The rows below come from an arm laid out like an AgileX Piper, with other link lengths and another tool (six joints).
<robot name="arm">
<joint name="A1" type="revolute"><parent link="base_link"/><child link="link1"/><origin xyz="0.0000 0.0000 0.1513"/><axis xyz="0 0 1"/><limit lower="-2.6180" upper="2.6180"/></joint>
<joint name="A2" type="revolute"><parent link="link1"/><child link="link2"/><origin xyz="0.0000 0.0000 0.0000" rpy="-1.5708 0.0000 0.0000"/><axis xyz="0 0 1"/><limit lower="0.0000" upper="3.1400"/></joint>
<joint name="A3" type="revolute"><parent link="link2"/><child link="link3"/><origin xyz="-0.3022 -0.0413 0.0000"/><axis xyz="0 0 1"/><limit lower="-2.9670" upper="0.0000"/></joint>
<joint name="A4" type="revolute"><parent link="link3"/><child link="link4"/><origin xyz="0.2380 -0.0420 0.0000" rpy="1.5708 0.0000 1.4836"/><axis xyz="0 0 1"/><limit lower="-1.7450" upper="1.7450"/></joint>
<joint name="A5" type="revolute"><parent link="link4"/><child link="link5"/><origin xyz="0.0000 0.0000 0.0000" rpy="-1.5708 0.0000 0.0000"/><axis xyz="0 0 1"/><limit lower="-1.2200" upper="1.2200"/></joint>
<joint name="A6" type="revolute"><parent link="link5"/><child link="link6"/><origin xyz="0.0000 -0.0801 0.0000" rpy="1.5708 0.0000 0.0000"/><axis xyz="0 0 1"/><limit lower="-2.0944" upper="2.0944"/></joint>
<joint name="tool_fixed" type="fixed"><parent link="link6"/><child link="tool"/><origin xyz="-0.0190 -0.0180 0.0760" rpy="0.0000 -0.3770 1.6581"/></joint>
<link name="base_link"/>
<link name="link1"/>
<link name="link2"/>
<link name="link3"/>
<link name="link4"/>
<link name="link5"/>
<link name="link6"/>
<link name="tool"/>
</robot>
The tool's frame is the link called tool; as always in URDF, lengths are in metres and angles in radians.
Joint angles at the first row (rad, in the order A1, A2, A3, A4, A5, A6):
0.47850 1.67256 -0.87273 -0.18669 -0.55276 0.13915
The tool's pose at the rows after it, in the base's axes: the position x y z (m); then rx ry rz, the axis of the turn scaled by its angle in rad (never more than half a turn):
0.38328 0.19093 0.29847 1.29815 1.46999 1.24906
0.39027 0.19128 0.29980 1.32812 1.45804 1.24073
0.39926 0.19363 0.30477 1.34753 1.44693 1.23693
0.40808 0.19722 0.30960 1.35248 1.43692 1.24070
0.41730 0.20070 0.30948 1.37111 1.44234 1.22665
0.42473 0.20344 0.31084 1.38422 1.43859 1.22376
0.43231 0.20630 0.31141 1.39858 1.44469 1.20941
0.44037 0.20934 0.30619 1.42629 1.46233 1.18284
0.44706 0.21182 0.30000 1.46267 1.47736 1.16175
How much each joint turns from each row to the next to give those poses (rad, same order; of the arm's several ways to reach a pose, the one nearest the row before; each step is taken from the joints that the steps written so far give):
0.00000 0.00663 -0.01022 0.04666 0.00885 -0.00228
-0.00001 0.01390 -0.03174 0.02673 0.02447 -0.00154
0.00003 0.01635 -0.04933 0.01758 0.03462 -0.00006
-0.00004 0.02036 -0.04806 0.00679 0.02181 0.00006
0.00002 0.02496 -0.04775 0.00796 0.03838 0.00372
0.00002 0.01998 -0.03884 0.00936 0.02219 0.00144
-0.00004 0.01974 -0.04335 0.00767 0.03853 0.00008
0.00003 0.02722 -0.04069 0.00767 0.04472 0.00664
-0.00002 0.02494 -0.03303 0.00408 0.03753 0.01906

